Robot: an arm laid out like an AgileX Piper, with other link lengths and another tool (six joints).
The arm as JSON. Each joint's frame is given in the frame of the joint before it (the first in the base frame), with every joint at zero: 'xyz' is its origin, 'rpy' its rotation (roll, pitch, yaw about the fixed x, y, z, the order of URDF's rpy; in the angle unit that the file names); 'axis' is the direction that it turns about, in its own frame. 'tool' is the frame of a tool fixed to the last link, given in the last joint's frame.
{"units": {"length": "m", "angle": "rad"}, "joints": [
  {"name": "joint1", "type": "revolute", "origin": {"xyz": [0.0, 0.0, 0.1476], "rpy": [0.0, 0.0, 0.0]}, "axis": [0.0, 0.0, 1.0]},
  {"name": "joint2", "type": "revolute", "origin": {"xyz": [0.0, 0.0, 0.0], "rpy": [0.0, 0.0, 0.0]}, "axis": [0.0, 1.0, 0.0]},
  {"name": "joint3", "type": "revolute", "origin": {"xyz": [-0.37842, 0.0, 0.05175], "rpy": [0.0, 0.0, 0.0]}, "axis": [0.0, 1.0, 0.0]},
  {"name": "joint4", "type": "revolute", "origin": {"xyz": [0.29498, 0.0, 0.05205], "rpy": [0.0, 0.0, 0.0]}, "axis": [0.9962, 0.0, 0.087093]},
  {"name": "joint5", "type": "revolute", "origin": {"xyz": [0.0, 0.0, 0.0], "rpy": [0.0, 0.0, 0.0]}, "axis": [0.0, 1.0, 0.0]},
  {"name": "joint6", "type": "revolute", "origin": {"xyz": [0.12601, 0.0, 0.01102], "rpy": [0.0, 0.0, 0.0]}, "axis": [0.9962, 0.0, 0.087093]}
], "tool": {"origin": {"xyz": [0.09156, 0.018, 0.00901], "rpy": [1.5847, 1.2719, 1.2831]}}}
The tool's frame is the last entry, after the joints.
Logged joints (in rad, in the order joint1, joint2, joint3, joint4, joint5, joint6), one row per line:
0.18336, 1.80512, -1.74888, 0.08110, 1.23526, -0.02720
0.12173, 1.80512, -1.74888, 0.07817, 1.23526, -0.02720
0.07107, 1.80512, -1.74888, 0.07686, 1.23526, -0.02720
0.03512, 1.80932, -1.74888, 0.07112, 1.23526, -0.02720
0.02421, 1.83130, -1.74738, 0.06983, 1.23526, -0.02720
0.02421, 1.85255, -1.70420, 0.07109, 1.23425, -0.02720
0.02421, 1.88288, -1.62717, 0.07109, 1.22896, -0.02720
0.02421, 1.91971, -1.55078, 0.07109, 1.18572, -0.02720
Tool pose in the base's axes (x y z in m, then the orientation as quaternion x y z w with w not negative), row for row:
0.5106, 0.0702, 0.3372, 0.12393, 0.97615, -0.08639, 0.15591
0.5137, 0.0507, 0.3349, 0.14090, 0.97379, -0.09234, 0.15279
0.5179, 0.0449, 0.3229, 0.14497, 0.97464, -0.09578, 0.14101
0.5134, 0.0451, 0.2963, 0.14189, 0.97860, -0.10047, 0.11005
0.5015, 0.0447, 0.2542, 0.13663, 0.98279, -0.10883, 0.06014
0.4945, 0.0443, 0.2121, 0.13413, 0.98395, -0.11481, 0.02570
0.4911, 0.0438, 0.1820, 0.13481, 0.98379, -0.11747, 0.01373
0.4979, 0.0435, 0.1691, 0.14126, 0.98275, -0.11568, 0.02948
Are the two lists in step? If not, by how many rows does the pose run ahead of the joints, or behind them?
The pose runs 2 rows ahead of the joints: the pose in row i belongs to the joints in row i + 2.
